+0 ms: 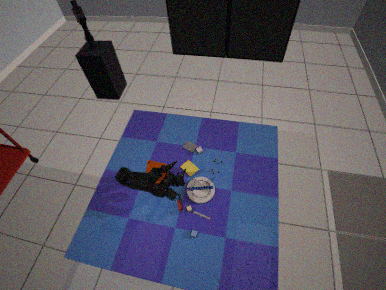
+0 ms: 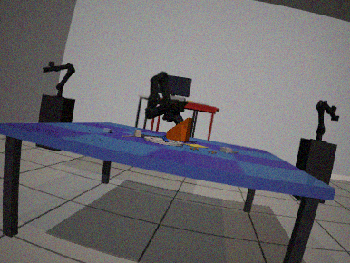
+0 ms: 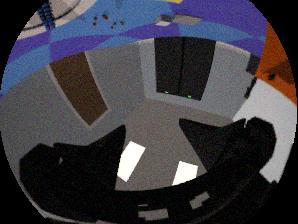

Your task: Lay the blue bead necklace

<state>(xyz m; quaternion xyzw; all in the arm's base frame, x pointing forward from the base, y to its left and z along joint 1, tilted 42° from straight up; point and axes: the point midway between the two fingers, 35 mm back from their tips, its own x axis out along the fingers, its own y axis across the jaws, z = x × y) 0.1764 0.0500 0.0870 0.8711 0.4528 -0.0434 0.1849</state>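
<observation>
My gripper tip is 130 mm short of the round white bead board, 60 mm to the left of it and 220 mm above it. Round my gripper tip: red-handled tool (170 mm to the right, 220 mm below); yellow card (20 mm ahead, 110 mm to the left, 230 mm below); white cube (70 mm ahead, 270 mm to the left, 220 mm below).
</observation>
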